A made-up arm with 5 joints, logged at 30 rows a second.
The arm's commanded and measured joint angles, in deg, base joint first. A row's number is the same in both.
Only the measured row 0 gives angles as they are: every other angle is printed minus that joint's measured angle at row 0.
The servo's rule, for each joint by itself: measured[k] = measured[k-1] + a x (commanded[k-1-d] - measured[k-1]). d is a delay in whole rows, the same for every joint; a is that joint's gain. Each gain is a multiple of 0.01, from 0.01 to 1. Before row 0 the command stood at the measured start. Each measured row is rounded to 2 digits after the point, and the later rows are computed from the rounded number. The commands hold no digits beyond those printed.
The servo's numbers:
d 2
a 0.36 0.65 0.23 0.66 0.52
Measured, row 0:
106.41, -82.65, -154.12, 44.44, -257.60
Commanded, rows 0 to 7:
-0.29, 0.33, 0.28, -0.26, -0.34
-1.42, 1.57, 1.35, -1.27, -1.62
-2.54, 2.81, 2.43, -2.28, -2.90
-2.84, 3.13, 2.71, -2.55, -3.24
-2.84, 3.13, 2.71, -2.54, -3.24
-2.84, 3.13, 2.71, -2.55, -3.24
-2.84, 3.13, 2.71, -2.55, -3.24
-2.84, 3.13, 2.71, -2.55, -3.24
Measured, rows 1 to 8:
0.00, 0.00, 0.00, 0.00, 0.00
0.00, 0.00, 0.00, 0.00, 0.00
-0.10, 0.21, 0.06, -0.17, -0.18
-0.58, 1.09, 0.36, -0.90, -0.93
-1.29, 2.21, 0.84, -1.81, -1.95
-1.85, 2.81, 1.27, -2.30, -2.62
-2.21, 3.02, 1.60, -2.46, -2.94
-2.44, 3.09, 1.86, -2.52, -3.10

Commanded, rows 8 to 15:
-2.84, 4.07, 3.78, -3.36, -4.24
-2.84, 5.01, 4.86, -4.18, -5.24
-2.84, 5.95, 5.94, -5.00, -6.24
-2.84, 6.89, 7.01, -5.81, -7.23
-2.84, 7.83, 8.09, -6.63, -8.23
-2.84, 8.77, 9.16, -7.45, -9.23
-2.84, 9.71, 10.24, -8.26, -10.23
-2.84, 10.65, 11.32, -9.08, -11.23
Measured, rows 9 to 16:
-2.58, 3.12, 2.06, -2.54, -3.17
-2.67, 3.13, 2.21, -2.55, -3.21
-2.73, 3.74, 2.57, -3.08, -3.75
-2.77, 4.57, 3.10, -3.81, -4.52
-2.80, 5.47, 3.75, -4.60, -5.41
-2.81, 6.39, 4.50, -5.40, -6.36
-2.82, 7.33, 5.33, -6.21, -7.33
-2.83, 8.27, 6.21, -7.03, -8.32

